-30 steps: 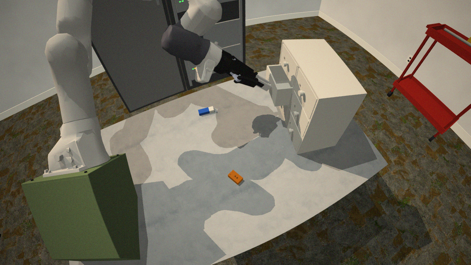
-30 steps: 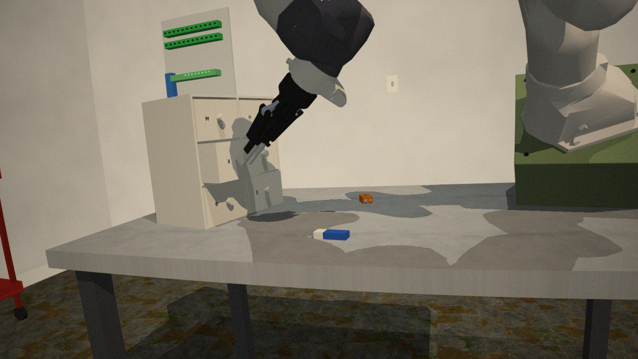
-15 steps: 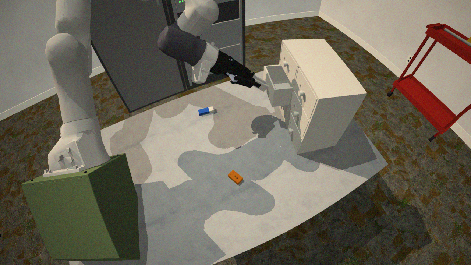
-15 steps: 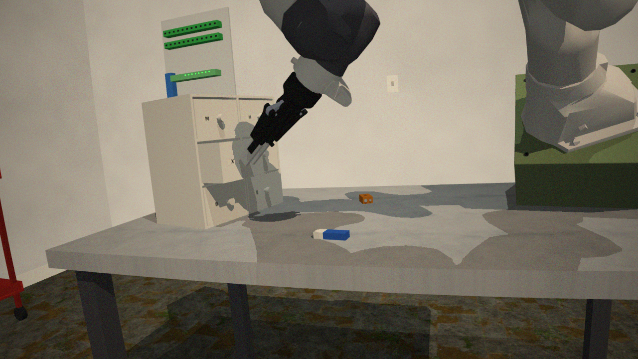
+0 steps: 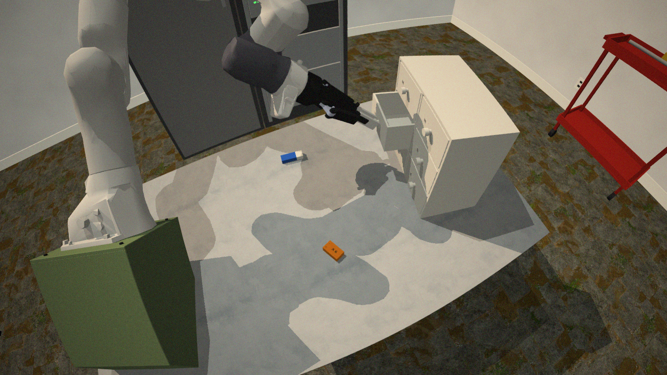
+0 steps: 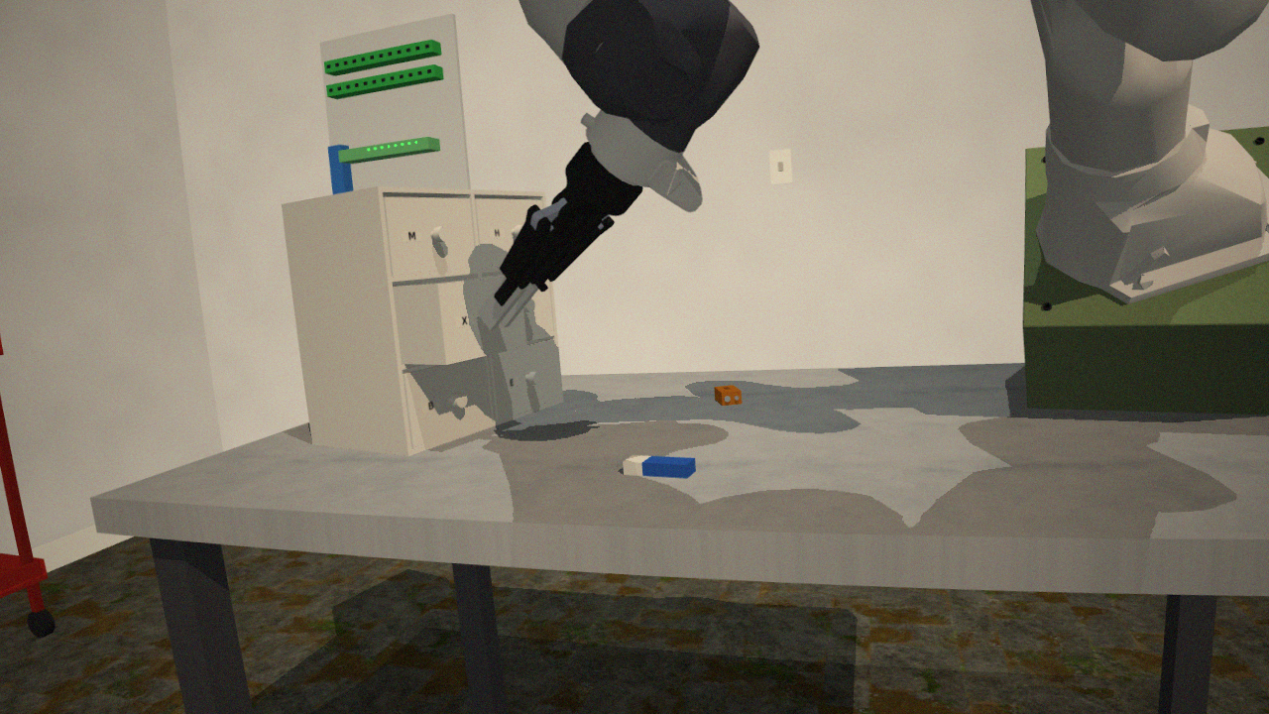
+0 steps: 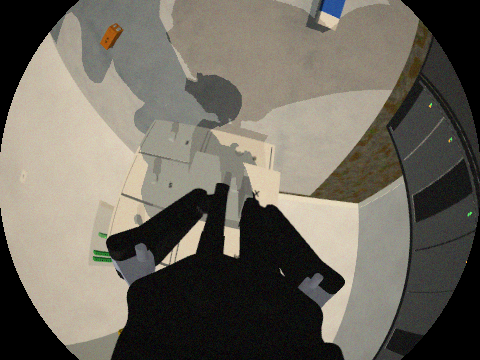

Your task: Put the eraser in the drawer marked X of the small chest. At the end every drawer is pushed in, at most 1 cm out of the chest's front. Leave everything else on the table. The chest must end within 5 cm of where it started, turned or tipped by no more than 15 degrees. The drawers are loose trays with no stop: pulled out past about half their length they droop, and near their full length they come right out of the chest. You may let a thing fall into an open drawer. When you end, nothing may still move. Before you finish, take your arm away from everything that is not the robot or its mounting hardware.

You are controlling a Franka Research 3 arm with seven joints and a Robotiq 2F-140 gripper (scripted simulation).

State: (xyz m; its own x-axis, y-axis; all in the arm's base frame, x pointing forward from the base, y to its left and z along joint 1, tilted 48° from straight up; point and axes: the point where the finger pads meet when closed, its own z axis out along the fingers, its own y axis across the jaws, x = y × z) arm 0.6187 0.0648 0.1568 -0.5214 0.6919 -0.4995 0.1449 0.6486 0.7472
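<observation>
The eraser lies 19 cm behind my hand, 8 cm to the left of it and 16 cm below it. Also, from my hand: drawer marked X (11 cm ahead, 2 cm to the right, 4 cm below); then small orange block (18 cm behind, 24 cm to the right, 16 cm below).
</observation>
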